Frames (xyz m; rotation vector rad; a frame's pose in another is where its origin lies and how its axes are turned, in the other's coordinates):
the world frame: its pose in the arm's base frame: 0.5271 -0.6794 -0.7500 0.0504 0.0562 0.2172
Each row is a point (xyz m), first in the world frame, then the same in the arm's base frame.
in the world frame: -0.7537 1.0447 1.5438
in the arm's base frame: -0.3367 0.1084 0.8858
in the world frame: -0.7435 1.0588 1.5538
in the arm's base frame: -0.3292 0.1239 0.8961
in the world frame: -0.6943 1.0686 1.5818
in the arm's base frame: -0.2816 0.1429 0.9221
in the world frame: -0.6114 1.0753 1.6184
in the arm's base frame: -0.2000 0.1658 0.9548
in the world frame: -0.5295 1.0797 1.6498
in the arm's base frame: -0.1192 0.1864 0.9822
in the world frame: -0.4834 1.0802 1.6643
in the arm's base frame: -0.0734 0.1963 0.9944
